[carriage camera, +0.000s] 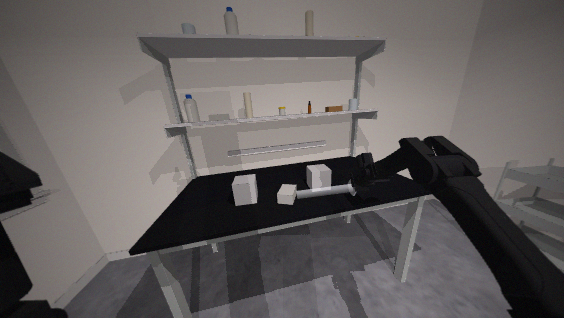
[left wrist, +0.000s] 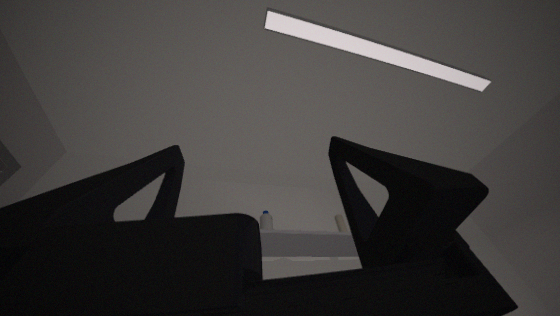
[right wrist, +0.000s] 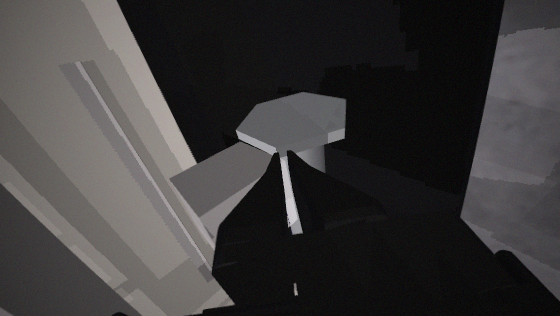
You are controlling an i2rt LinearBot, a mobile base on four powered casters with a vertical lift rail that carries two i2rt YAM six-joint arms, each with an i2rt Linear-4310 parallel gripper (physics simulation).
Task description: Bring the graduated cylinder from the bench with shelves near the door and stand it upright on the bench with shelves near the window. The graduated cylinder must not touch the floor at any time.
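Places are measured from the left arm's base along level axes (x ahead, y left, z up), in millimetres.
Pixels of known places: left gripper, fingertip midpoint: (left wrist: 257, 149); right gripper, fingertip midpoint: (carriage camera: 352, 184) (right wrist: 283, 159).
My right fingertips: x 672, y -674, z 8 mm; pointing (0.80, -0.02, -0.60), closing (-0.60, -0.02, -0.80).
Observation:
Behind a point stands the place of what it marks.
The graduated cylinder (carriage camera: 324, 191) @(x 668, y -519, z -26 mm) (right wrist: 316, 158) @(x 673, y -653, z -27 mm) lies on its side on the black bench top (carriage camera: 200, 220) @(x 519, y 119, z -68 mm), its far end at a small white block (carriage camera: 287, 194) @(x 627, y -313, z -10 mm) and its hexagonal base (right wrist: 300, 117) @(x 688, y -686, z -26 mm) toward the right. My right gripper (carriage camera: 356, 186) @(x 672, y -674, z 8 mm) (right wrist: 283, 159) @(x 672, y -674, z 8 mm) is at the base end. Its fingertips are together, with no tube between them; in the right wrist view the tube shows beside and behind the fingers, just under the base, and is mostly hidden by them. Whether the fingers touch it I cannot tell. My left gripper (left wrist: 257, 149) @(x 23, y 0, z 436 mm) is open and empty, pointing up toward the ceiling.
Two larger white boxes (carriage camera: 245, 190) @(x 639, y -86, z 20 mm) (carriage camera: 319, 177) @(x 749, y -508, z 24 mm) stand on the bench top, one behind the cylinder. The lower shelf (carriage camera: 270, 119) @(x 952, y -224, z 372 mm) and upper shelf (carriage camera: 260, 46) @(x 1052, y -191, z 827 mm) above hold bottles and jars. A grey cart (carriage camera: 501, 182) @(x 1001, y -1928, z -212 mm) stands at the right. A ceiling light (left wrist: 375, 50) @(x 167, y -528, z 1247 mm) shows above the left wrist.

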